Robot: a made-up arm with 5 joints.
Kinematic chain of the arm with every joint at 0, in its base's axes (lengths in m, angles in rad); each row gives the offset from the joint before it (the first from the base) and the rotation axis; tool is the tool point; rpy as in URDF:
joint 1: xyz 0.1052 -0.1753 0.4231 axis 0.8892 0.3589 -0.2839
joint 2: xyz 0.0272 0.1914 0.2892 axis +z
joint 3: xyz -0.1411 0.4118 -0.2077 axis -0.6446 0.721 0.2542
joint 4: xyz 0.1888 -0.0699 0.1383 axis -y
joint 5: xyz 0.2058 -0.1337 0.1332 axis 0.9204 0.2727 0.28
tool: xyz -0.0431 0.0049 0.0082 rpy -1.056 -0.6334 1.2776
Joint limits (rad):
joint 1: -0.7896..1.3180
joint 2: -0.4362..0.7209
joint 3: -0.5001..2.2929
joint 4: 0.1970..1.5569
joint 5: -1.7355..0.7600
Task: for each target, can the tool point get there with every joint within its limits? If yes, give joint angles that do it. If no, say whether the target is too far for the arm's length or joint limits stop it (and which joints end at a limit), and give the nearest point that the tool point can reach.
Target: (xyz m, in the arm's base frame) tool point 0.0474 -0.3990 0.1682
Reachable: no: joint limits stop it (at a limit: joint 1, joint 2, joint 3, joint 5) | nearest point 0.0364 -0.4040 0.7307 | short by 0.563 m
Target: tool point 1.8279 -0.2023 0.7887
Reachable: no: too far | nearest point 0.8488 -0.1111 0.6373 | short by 0.995 m
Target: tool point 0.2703 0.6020 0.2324
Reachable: yes | joints -0.2096 0.1916 1.7092 0.6564 0.4619
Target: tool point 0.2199 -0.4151 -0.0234
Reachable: no: joint limits stop it (at a limit: joint 1, joint 2, joint 3, joint 4, joint 5) | nearest point 0.0221 0.0238 -0.2053 | short by 0.515 m
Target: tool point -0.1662 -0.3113 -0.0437
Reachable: no: joint limits stop it (at a limit: joint 1, joint 2, joint 3, joint 4) | nearest point 0.0143 0.0241 -0.2094 | short by 0.415 m
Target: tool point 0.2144 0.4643 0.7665
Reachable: yes | joints 0.0016 0.2742 0.7031 1.0085 -0.3544
